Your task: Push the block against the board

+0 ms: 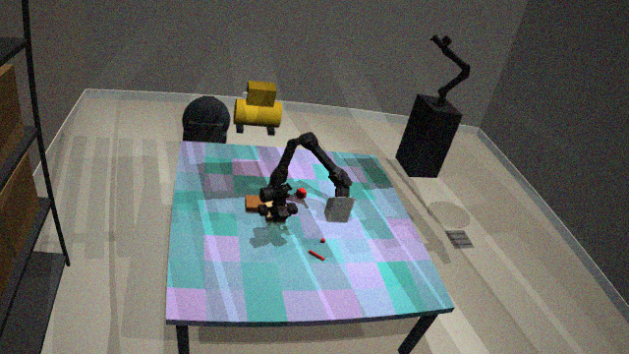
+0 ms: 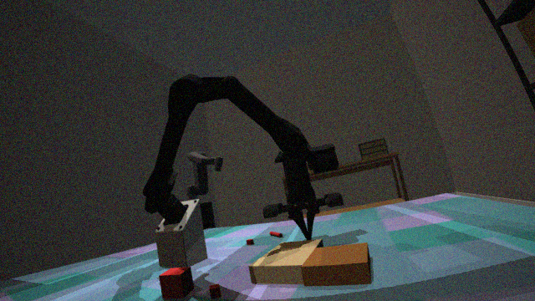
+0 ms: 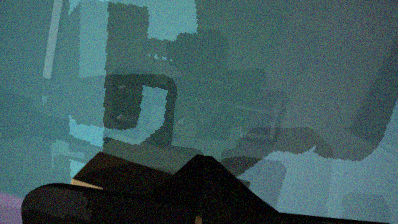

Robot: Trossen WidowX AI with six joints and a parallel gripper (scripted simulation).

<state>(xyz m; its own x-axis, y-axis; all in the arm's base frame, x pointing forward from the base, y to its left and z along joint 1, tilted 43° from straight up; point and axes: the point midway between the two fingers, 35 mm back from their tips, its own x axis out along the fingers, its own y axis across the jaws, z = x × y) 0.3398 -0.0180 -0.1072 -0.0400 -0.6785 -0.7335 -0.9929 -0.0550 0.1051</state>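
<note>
Now: gripper tip 20 mm past the board, 100 mm to the left of it and 10 mm above it. The rest, counted from my gripper tip: square block (70 mm ahead, 150 mm to the right, 10 mm below); then red stick (160 mm behind, 210 mm to the left, 20 mm below).
</note>
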